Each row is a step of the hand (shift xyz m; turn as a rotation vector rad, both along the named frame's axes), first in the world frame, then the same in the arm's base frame.
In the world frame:
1: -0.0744 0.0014 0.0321 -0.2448 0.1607 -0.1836
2: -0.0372 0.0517 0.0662 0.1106 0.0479 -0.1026
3: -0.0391 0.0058 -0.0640 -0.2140 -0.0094 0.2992
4: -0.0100 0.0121 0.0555 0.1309 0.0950 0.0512
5: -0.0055 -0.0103 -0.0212 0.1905 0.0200 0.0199
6: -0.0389 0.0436 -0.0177 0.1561 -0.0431 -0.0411
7: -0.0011 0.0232 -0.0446 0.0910 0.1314 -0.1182
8: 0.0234 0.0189 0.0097 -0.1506 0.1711 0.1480
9: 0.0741 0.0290 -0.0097 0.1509 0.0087 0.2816
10: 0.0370 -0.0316 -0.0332 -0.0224 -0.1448 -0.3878
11: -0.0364 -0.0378 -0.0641 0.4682 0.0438 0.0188
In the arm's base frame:
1: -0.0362 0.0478 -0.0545 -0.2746 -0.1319 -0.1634
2: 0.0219 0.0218 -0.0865 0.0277 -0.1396 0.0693
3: -0.0689 -0.0299 0.0037 0.0234 0.2785 -0.2393
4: 0.0292 0.0311 -0.0388 0.1475 -0.0806 -0.0227
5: -0.0192 -0.0045 0.0140 0.1607 -0.0730 0.0770
6: -0.0334 -0.0257 -0.0441 0.0857 -0.0566 0.1317
7: -0.0249 -0.0436 0.0025 0.0170 -0.1980 0.0055
8: 0.0270 -0.0153 -0.0057 0.0069 0.0371 -0.2691
9: 0.0551 -0.0537 0.0224 0.2929 0.1166 -0.0524
10: 0.0020 -0.0141 0.0572 -0.2845 -0.1421 0.2659
11: -0.0742 -0.0018 0.0368 0.3752 -0.1951 0.2065

